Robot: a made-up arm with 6 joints. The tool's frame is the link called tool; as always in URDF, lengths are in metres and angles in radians. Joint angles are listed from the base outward.
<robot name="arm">
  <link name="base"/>
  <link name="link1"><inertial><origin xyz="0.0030 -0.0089 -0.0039"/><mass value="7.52"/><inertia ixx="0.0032" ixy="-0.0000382" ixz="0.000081" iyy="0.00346" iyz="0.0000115" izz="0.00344"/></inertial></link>
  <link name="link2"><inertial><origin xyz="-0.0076 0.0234 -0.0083"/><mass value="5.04"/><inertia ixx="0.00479" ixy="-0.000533" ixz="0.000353" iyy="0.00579" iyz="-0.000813" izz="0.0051"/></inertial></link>
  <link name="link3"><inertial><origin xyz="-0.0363 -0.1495 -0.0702"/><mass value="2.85"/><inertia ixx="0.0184" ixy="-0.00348" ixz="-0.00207" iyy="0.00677" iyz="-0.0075" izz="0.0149"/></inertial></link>
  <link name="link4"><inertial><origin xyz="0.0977 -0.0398 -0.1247"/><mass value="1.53"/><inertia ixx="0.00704" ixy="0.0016" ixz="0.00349" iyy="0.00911" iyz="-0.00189" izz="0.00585"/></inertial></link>
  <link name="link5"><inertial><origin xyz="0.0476 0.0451 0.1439"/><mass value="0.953"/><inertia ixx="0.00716" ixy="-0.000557" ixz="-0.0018" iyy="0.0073" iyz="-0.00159" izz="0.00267"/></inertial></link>
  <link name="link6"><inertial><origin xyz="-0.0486 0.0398 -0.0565"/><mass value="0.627"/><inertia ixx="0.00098" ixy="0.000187" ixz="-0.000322" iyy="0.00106" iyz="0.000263" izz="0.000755"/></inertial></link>
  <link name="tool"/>
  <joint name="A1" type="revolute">
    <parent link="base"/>
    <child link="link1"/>
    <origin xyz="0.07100 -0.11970 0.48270"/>
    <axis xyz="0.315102 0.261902 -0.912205"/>
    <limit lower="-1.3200" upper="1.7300"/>
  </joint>
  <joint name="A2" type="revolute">
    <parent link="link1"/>
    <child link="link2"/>
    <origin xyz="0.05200 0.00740 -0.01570"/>
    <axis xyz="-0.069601 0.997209 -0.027"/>
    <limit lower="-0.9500" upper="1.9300"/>
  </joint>
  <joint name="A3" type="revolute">
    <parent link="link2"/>
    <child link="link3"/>
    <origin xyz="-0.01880 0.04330 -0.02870"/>
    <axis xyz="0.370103 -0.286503 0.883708"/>
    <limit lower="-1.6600" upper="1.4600"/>
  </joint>
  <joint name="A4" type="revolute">
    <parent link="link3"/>
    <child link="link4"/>
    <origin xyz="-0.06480 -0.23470 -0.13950"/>
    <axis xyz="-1 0 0"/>
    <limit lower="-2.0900" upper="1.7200"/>
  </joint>
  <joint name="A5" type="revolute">
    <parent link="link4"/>
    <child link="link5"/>
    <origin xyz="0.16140 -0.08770 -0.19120"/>
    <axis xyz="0 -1 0"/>
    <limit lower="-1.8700" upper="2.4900"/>
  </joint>
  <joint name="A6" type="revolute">
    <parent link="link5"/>
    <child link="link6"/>
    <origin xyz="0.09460 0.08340 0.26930"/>
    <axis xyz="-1 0 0"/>
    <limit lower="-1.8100" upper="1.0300"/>
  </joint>
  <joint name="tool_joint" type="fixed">
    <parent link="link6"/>
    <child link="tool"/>
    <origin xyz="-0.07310 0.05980 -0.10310" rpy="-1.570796 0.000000 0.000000"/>
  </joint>
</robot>
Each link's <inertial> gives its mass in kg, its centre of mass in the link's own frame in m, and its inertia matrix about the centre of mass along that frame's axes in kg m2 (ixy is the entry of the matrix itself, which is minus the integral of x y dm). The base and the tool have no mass. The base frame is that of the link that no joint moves.
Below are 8 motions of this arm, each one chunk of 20 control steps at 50 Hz.
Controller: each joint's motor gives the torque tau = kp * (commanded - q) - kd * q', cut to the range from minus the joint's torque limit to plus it. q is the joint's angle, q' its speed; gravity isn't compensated. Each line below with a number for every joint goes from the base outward.
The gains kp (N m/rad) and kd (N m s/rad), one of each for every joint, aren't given. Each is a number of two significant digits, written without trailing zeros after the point. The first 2 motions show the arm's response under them.
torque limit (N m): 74 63 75 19 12 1.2
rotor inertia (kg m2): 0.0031 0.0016 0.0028 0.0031 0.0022 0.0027
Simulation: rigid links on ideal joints. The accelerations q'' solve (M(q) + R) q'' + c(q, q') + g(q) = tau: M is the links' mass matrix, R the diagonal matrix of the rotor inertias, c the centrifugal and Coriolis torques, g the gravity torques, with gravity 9.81 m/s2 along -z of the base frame. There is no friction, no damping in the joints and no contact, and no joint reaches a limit. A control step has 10 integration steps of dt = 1/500 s. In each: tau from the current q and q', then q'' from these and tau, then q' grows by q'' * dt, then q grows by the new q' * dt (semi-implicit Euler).
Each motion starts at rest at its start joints. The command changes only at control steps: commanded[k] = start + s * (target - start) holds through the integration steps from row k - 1 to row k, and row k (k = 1, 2, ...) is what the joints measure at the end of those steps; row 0 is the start. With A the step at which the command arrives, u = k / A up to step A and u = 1 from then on. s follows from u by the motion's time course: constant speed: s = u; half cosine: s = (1 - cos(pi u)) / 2; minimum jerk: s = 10 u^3 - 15 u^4 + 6 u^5; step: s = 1 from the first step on.
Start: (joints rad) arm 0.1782 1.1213 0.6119 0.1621 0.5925 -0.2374
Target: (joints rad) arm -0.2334 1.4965 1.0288 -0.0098 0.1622 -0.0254
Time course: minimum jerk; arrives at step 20
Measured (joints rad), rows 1 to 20:
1: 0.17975 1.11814 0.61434 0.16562 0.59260 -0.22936
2: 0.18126 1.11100 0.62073 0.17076 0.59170 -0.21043
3: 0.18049 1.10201 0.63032 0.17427 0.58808 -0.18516
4: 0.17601 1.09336 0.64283 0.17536 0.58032 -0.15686
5: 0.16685 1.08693 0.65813 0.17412 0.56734 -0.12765
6: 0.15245 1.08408 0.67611 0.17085 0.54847 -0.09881
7: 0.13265 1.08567 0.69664 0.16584 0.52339 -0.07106
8: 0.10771 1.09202 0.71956 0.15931 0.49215 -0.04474
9: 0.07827 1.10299 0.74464 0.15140 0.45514 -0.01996
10: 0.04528 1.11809 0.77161 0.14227 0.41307 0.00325
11: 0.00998 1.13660 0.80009 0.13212 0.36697 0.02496
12: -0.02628 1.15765 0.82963 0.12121 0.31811 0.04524
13: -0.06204 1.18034 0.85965 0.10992 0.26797 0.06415
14: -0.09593 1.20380 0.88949 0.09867 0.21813 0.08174
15: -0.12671 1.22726 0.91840 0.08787 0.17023 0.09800
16: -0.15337 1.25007 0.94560 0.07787 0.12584 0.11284
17: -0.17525 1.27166 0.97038 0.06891 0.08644 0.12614
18: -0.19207 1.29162 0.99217 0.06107 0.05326 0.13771
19: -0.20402 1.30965 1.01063 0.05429 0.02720 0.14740
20: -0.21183 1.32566 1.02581 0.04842 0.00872 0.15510
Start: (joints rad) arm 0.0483 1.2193 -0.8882 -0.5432 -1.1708 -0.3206
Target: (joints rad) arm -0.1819 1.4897 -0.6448 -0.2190 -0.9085 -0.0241
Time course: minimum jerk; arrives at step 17
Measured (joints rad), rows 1 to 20:
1: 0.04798 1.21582 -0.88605 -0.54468 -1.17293 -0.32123
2: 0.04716 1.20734 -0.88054 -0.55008 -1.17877 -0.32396
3: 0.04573 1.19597 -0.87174 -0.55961 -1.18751 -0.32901
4: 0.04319 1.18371 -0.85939 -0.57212 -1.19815 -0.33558
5: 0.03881 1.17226 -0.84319 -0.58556 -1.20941 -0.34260
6: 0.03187 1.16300 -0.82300 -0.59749 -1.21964 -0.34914
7: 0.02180 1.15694 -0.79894 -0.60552 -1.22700 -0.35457
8: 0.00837 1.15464 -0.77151 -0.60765 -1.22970 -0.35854
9: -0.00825 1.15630 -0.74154 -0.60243 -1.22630 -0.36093
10: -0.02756 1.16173 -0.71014 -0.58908 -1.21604 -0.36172
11: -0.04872 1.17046 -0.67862 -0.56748 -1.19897 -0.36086
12: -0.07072 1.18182 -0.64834 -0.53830 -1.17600 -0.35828
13: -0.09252 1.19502 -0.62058 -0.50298 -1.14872 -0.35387
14: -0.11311 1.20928 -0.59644 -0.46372 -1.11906 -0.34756
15: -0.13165 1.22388 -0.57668 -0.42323 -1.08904 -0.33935
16: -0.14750 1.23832 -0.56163 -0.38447 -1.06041 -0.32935
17: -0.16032 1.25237 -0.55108 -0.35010 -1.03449 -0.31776
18: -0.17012 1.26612 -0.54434 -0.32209 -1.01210 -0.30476
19: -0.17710 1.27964 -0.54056 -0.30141 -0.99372 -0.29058
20: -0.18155 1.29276 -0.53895 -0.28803 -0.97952 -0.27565
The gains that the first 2 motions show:
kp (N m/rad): 160 74 120 21 16 1.8
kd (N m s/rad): 9.4 5.6 12 0.84 0.93 0.18
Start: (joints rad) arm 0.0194 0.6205 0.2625 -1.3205 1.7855 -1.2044
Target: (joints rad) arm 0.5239 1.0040 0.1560 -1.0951 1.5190 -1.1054
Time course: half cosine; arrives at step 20
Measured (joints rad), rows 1 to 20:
1: 0.02270 0.61708 0.26566 -1.31213 1.78366 -1.20045
2: 0.02833 0.60870 0.27140 -1.29116 1.78101 -1.19168
3: 0.03542 0.59782 0.27791 -1.26007 1.77795 -1.18097
4: 0.04485 0.58668 0.28438 -1.22119 1.77384 -1.17020
5: 0.05747 0.57702 0.29028 -1.17706 1.76820 -1.16019
6: 0.07380 0.57013 0.29521 -1.13040 1.76087 -1.15095
7: 0.09398 0.56684 0.29892 -1.08381 1.75188 -1.14205
8: 0.11792 0.56771 0.30122 -1.03963 1.74134 -1.13294
9: 0.14531 0.57305 0.30206 -0.99969 1.72939 -1.12315
10: 0.17576 0.58300 0.30143 -0.96529 1.71617 -1.11244
11: 0.20875 0.59752 0.29938 -0.93718 1.70191 -1.10084
12: 0.24366 0.61641 0.29601 -0.91564 1.68692 -1.08860
13: 0.27981 0.63928 0.29142 -0.90055 1.67160 -1.07619
14: 0.31638 0.66552 0.28576 -0.89159 1.65644 -1.06411
15: 0.35250 0.69433 0.27922 -0.88831 1.64194 -1.05289
16: 0.38723 0.72476 0.27202 -0.89022 1.62859 -1.04293
17: 0.41958 0.75570 0.26442 -0.89687 1.61676 -1.03450
18: 0.44861 0.78598 0.25669 -0.90782 1.60674 -1.02771
19: 0.47338 0.81444 0.24912 -0.92261 1.59861 -1.02248
20: 0.49310 0.83997 0.24200 -0.94069 1.59236 -1.01863

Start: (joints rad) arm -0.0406 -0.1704 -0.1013 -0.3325 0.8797 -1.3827
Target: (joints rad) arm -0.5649 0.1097 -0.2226 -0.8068 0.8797 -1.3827
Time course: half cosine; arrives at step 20
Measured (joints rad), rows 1 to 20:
1: -0.03630 -0.17285 -0.09890 -0.33126 0.88360 -1.38102
2: -0.03461 -0.17537 -0.09700 -0.33236 0.89750 -1.37206
3: -0.03762 -0.17614 -0.09612 -0.33657 0.91953 -1.35923
4: -0.04565 -0.17465 -0.09641 -0.34440 0.94693 -1.34579
5: -0.05872 -0.17068 -0.09792 -0.35638 0.97712 -1.33380
6: -0.07673 -0.16416 -0.10059 -0.37288 1.00777 -1.32440
7: -0.09939 -0.15524 -0.10430 -0.39404 1.03691 -1.31811
8: -0.12632 -0.14418 -0.10888 -0.41970 1.06299 -1.31505
9: -0.15699 -0.13134 -0.11413 -0.44941 1.08481 -1.31504
10: -0.19075 -0.11710 -0.11987 -0.48244 1.10157 -1.31775
11: -0.22688 -0.10188 -0.12590 -0.51787 1.11281 -1.32272
12: -0.26453 -0.08607 -0.13206 -0.55465 1.11837 -1.32943
13: -0.30282 -0.07004 -0.13819 -0.59170 1.11836 -1.33738
14: -0.34079 -0.05416 -0.14418 -0.62794 1.11313 -1.34605
15: -0.37749 -0.03875 -0.14989 -0.66235 1.10321 -1.35497
16: -0.41198 -0.02415 -0.15523 -0.69399 1.08927 -1.36367
17: -0.44336 -0.01068 -0.16009 -0.72206 1.07209 -1.37171
18: -0.47083 0.00134 -0.16436 -0.74583 1.05254 -1.37868
19: -0.49367 0.01160 -0.16794 -0.76471 1.03155 -1.38423
20: -0.51129 0.01979 -0.17074 -0.77823 1.01004 -1.38809

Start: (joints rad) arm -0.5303 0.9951 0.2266 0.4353 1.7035 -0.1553
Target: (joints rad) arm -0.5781 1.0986 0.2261 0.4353 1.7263 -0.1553
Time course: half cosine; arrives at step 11
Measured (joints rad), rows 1 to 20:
1: -0.52786 0.99192 0.22954 0.43646 1.70493 -0.15566
2: -0.52499 0.98432 0.23648 0.43134 1.71109 -0.15512
3: -0.52308 0.97426 0.24664 0.41909 1.72216 -0.15297
4: -0.52220 0.96327 0.25930 0.40213 1.73746 -0.14937
5: -0.52235 0.95258 0.27361 0.38301 1.75607 -0.14476
6: -0.52351 0.94305 0.28867 0.36397 1.77689 -0.13972
7: -0.52555 0.93519 0.30365 0.34687 1.79871 -0.13478
8: -0.52828 0.92922 0.31776 0.33304 1.82023 -0.13032
9: -0.53141 0.92512 0.33039 0.32335 1.84027 -0.12658
10: -0.53460 0.92264 0.34109 0.31816 1.85780 -0.12364
11: -0.53750 0.92139 0.34956 0.31738 1.87203 -0.12145
12: -0.54000 0.92116 0.35583 0.32040 1.88263 -0.11983
13: -0.54227 0.92193 0.36015 0.32617 1.88968 -0.11853
14: -0.54445 0.92363 0.36277 0.33363 1.89347 -0.11732
15: -0.54658 0.92614 0.36395 0.34192 1.89437 -0.11605
16: -0.54866 0.92931 0.36394 0.35033 1.89283 -0.11467
17: -0.55062 0.93298 0.36301 0.35828 1.88930 -0.11319
18: -0.55242 0.93698 0.36138 0.36535 1.88429 -0.11167
19: -0.55398 0.94116 0.35928 0.37123 1.87826 -0.11021
20: -0.55525 0.94537 0.35689 0.37573 1.87167 -0.10892

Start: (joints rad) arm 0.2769 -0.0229 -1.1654 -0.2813 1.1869 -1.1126
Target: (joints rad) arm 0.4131 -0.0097 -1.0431 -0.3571 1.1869 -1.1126
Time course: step
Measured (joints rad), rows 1 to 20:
1: 0.30681 -0.02313 -1.13532 -0.27154 1.19018 -1.10432
2: 0.33334 -0.03420 -1.11344 -0.27435 1.19478 -1.09300
3: 0.35545 -0.05109 -1.09627 -0.29071 1.20482 -1.07998
4: 0.37282 -0.07146 -1.08193 -0.31607 1.22062 -1.06793
5: 0.38563 -0.09385 -1.06926 -0.34477 1.24107 -1.05861
6: 0.39428 -0.11706 -1.05758 -0.37209 1.26466 -1.05245
7: 0.39934 -0.13997 -1.04652 -0.39482 1.28978 -1.04894
8: 0.40146 -0.16162 -1.03598 -0.41134 1.31496 -1.04710
9: 0.40139 -0.18121 -1.02598 -0.42126 1.33891 -1.04593
10: 0.39982 -0.19817 -1.01664 -0.42514 1.36060 -1.04466
11: 0.39740 -0.21216 -1.00811 -0.42411 1.37928 -1.04285
12: 0.39467 -0.22303 -1.00053 -0.41953 1.39445 -1.04038
13: 0.39204 -0.23078 -0.99402 -0.41276 1.40586 -1.03740
14: 0.38981 -0.23559 -0.98865 -0.40500 1.41348 -1.03419
15: 0.38815 -0.23770 -0.98444 -0.39720 1.41742 -1.03109
16: 0.38714 -0.23746 -0.98137 -0.39000 1.41795 -1.02843
17: 0.38682 -0.23525 -0.97938 -0.38382 1.41548 -1.02645
18: 0.38712 -0.23148 -0.97836 -0.37881 1.41048 -1.02532
19: 0.38796 -0.22654 -0.97819 -0.37499 1.40349 -1.02507
20: 0.38921 -0.22082 -0.97872 -0.37225 1.39509 -1.02562

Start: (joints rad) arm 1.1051 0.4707 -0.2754 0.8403 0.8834 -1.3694
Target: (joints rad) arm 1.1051 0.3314 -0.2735 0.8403 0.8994 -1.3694
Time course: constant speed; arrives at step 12
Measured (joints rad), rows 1 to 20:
1: 1.10595 0.46332 -0.27323 0.84056 0.88300 -1.36969
2: 1.10667 0.44748 -0.26716 0.83669 0.88169 -1.36389
3: 1.10652 0.42653 -0.25806 0.82716 0.87925 -1.34991
4: 1.10566 0.40249 -0.24684 0.81329 0.87557 -1.32897
5: 1.10432 0.37685 -0.23437 0.79711 0.87073 -1.30322
6: 1.10262 0.35082 -0.22139 0.78058 0.86498 -1.27490
7: 1.10058 0.32535 -0.20857 0.76541 0.85863 -1.24610
8: 1.09823 0.30116 -0.19646 0.75286 0.85205 -1.21856
9: 1.09559 0.27873 -0.18545 0.74374 0.84563 -1.19356
10: 1.09275 0.25830 -0.17585 0.73838 0.83975 -1.17188
11: 1.08988 0.23993 -0.16783 0.73663 0.83474 -1.15386
12: 1.08714 0.22356 -0.16144 0.73797 0.83092 -1.13951
13: 1.08458 0.21061 -0.15601 0.74159 0.82833 -1.12760
14: 1.08217 0.20108 -0.15179 0.74628 0.82690 -1.11786
15: 1.08017 0.19453 -0.14883 0.75141 0.82656 -1.11042
16: 1.07879 0.19048 -0.14708 0.75646 0.82725 -1.10530
17: 1.07813 0.18847 -0.14646 0.76097 0.82894 -1.10241
18: 1.07821 0.18807 -0.14680 0.76458 0.83159 -1.10156
19: 1.07895 0.18891 -0.14794 0.76713 0.83512 -1.10254
20: 1.08025 0.19063 -0.14970 0.76860 0.83942 -1.10511

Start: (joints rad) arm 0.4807 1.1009 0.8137 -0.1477 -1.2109 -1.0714
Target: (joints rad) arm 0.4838 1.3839 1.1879 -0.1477 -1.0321 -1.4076
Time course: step
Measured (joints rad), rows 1 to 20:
1: 0.46099 1.14039 0.86230 -0.06663 -1.15042 -1.13919
2: 0.45528 1.17439 0.90968 0.01892 -1.10929 -1.20095
3: 0.45278 1.19811 0.95033 0.07385 -1.09269 -1.25042
4: 0.45135 1.21352 0.98587 0.09783 -1.09308 -1.29082
5: 0.45154 1.22340 1.01788 0.09964 -1.10334 -1.32670
6: 0.45358 1.23006 1.04726 0.08785 -1.11807 -1.36100
7: 0.45714 1.23511 1.07434 0.06868 -1.13345 -1.39449
8: 0.46166 1.23948 1.09908 0.04625 -1.14684 -1.42648
9: 0.46654 1.24364 1.12130 0.02330 -1.15657 -1.45571
10: 0.47130 1.24775 1.14080 0.00168 -1.16180 -1.48103
11: 0.47558 1.25178 1.15743 -0.01732 -1.16230 -1.50181
12: 0.47915 1.25562 1.17114 -0.03281 -1.15839 -1.51801
13: 0.48188 1.25909 1.18199 -0.04420 -1.15074 -1.53014
14: 0.48372 1.26204 1.19009 -0.05120 -1.14025 -1.53901
15: 0.48468 1.26436 1.19566 -0.05381 -1.12796 -1.54556
16: 0.48478 1.26597 1.19895 -0.05231 -1.11495 -1.55063
17: 0.48412 1.26687 1.20028 -0.04724 -1.10219 -1.55483
18: 0.48279 1.26710 1.19998 -0.03932 -1.09055 -1.55856
19: 0.48092 1.26673 1.19840 -0.02940 -1.08067 -1.56198
20: 0.47868 1.26591 1.19588 -0.01836 -1.07299 -1.56511

